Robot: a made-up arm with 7 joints.
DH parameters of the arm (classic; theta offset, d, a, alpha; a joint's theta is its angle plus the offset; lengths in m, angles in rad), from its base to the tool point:
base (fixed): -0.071 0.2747 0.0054 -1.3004
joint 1: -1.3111 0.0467 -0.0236 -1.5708
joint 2: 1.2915 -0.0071 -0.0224 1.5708
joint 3: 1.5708 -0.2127 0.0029 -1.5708
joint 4: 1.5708 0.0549 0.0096 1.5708
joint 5: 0 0.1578 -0.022 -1.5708
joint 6: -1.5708 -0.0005 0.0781 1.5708
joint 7: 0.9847 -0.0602 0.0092 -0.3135
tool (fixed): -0.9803 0.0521 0 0
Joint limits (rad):
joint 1: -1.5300..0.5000
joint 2: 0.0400..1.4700
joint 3: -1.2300..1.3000
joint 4: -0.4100..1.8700
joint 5: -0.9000..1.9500
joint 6: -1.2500..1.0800
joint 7: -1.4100..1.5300
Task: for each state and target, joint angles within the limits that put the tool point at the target. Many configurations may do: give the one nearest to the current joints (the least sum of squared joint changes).
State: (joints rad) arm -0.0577 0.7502 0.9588 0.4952 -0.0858 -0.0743 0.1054
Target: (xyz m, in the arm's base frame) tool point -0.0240 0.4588 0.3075
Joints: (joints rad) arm 0.1349 1.0660 1.2810 0.6305 -0.1274 -0.0695 0.0484
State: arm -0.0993 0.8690 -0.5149 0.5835 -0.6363 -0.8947 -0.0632
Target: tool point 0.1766 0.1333 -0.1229
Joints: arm -0.2633 0.2055 -0.7077 1.0516 -0.7411 -0.5878 -0.2175
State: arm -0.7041 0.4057 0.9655 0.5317 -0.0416 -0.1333 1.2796
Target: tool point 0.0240 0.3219 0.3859
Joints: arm -0.7430 1.0262 1.2689 -0.1117 -0.0808 -0.3175 1.2635
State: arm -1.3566 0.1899 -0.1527 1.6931 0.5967 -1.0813 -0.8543
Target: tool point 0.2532 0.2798 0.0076
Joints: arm -0.8518 0.6637 -0.1593 1.8700 0.8703 -1.2500 -0.7464
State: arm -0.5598 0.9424 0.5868 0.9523 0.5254 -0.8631 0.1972
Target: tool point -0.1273 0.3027 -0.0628
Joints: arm 0.1686 0.3932 0.6750 1.4519 0.5436 -0.7016 0.2059
